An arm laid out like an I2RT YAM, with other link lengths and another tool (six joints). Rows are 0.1 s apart.
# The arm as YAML. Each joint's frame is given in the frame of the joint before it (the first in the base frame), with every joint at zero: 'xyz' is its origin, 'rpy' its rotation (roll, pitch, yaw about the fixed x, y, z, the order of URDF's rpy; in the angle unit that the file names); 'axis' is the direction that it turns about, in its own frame. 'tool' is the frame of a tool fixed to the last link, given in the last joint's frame.
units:
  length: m
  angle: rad
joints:
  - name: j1
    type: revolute
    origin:
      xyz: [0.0, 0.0, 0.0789]
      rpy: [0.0, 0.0, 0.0]
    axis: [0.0, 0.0, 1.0]
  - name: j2
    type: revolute
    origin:
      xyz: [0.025, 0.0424, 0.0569]
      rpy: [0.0, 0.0, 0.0]
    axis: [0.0, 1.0, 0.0]
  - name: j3
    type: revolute
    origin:
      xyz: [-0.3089, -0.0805, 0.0]
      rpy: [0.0, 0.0, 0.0]
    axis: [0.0, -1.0, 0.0]
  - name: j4
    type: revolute
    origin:
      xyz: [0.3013, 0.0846, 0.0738]
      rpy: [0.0, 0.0, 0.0]
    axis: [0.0, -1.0, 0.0]
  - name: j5
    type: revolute
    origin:
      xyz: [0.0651, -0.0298, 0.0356]
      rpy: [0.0, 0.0, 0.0]
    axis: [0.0, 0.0, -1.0]
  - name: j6
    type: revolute
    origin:
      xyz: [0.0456, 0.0, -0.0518]
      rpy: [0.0, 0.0, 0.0]
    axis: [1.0, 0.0, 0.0]
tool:
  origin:
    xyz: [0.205, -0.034, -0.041]
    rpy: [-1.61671, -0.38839, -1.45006]
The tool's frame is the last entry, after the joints.
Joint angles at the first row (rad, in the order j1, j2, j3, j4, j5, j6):
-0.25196 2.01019 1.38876 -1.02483 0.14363 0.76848
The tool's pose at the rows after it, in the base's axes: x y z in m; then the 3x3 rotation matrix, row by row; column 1 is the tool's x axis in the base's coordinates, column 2 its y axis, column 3 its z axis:
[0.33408 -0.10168 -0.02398], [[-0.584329 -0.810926 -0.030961], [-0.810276 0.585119 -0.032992], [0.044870 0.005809 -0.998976]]
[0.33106 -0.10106 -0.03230], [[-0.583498 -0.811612 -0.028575], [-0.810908 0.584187 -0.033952], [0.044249 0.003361 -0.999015]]
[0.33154 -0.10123 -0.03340], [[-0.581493 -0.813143 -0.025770], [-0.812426 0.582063 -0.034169], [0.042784 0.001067 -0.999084]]
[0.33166 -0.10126 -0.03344], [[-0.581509 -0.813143 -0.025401], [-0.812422 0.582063 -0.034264], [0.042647 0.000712 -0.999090]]
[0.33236 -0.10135 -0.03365], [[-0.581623 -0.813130 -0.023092], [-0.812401 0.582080 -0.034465], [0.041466 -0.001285 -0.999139]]
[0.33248 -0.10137 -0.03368], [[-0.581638 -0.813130 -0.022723], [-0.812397 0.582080 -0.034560], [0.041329 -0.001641 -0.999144]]
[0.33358 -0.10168 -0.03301], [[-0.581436 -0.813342 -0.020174], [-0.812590 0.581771 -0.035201], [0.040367 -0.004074 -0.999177]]
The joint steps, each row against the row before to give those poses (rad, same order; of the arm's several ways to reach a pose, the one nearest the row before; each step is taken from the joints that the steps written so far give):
-0.00001 -0.00002 -0.05342 0.06599 0.00000 -0.00038
0.00001 0.00002 -0.02898 0.03167 0.00038 -0.00114
0.00000 -0.00001 -0.00305 0.00609 -0.00038 -0.00267
0.00000 0.00002 0.00001 0.00039 0.00000 0.00000
-0.00002 -0.00002 -0.00003 0.00230 -0.00039 -0.00002
0.00003 0.00001 0.00002 0.00037 0.00000 0.00003
-0.00002 -0.00039 0.00267 -0.00038 0.00000 -0.00040

